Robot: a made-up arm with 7 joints.
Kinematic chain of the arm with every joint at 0, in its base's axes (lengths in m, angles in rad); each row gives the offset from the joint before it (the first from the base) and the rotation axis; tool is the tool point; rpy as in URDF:
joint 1: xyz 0 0 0.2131 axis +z
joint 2: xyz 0 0 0 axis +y
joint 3: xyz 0 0 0.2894 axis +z
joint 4: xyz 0.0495 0 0 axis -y
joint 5: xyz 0.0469 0 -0.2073 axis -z
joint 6: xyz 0 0 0 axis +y
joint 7: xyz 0.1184 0 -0.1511 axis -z
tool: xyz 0 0 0 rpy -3.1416 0 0
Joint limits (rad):
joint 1: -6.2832..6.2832
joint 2: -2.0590..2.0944
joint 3: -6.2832..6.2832
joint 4: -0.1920..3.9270
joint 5: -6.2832..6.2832
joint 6: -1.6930..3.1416
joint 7: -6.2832..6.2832
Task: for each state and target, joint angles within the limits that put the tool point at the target. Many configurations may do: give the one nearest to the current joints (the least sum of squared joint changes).
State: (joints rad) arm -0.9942 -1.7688 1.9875 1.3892 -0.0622 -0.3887 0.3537
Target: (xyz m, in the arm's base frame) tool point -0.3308 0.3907 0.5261
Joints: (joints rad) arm -0.4213 -1.0068 1.6568 1.7421 0.1923 -0.8782 0.3537
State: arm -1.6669 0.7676 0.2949 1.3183 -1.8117 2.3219 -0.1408
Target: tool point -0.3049 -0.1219 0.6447
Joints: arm -2.1242 0.1350 -0.1206 1.7623 -2.0601 2.2430 -0.1408
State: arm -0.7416 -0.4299 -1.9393 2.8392 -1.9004 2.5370 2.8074
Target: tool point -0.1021 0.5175 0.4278
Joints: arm -1.2280 -0.8968 -2.0320 2.8423 -1.9699 2.1348 2.8074
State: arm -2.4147 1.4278 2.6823 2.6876 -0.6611 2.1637 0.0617
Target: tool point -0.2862 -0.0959 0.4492
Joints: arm -3.0056 1.5369 3.1118 2.4062 -0.2850 2.6469 0.0617
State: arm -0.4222 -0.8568 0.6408 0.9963 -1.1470 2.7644 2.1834
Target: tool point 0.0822 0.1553 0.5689
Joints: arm -0.4303 -0.7920 1.2433 1.2489 -1.4262 2.2487 2.1834
